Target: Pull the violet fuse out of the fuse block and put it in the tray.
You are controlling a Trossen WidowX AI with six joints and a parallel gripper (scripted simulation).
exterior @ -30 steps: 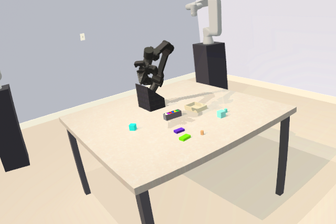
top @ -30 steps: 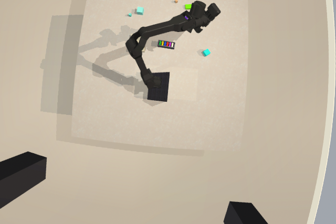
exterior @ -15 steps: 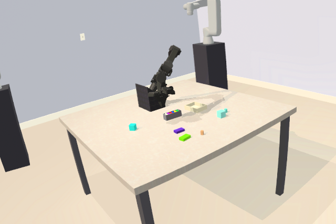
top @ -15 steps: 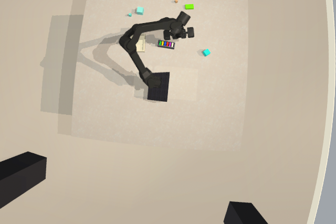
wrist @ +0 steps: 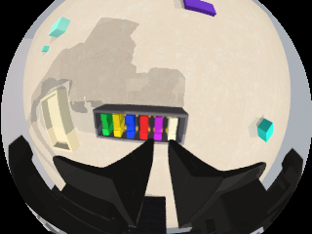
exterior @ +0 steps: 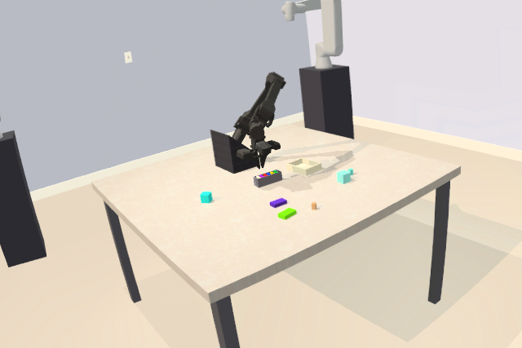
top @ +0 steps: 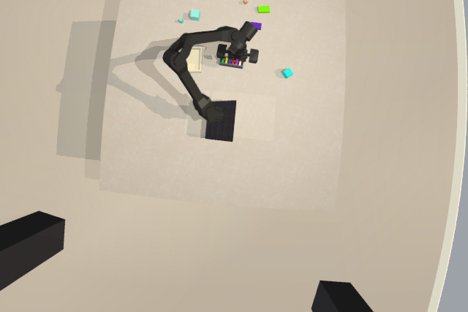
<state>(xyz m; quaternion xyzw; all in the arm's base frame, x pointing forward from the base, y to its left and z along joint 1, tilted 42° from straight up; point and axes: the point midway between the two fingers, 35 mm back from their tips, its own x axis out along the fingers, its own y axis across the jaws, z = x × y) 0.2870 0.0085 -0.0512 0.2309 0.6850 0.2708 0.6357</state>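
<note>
Now: gripper tip 50 mm above the violet fuse. The rest, counted from my gripper tip: purple block 230 mm ahead, 70 mm below, 60 mm to the right; then cyan cube 260 mm to the right, 60 mm below; then tray 230 mm to the left, 70 mm below, 20 mm behind.
</note>
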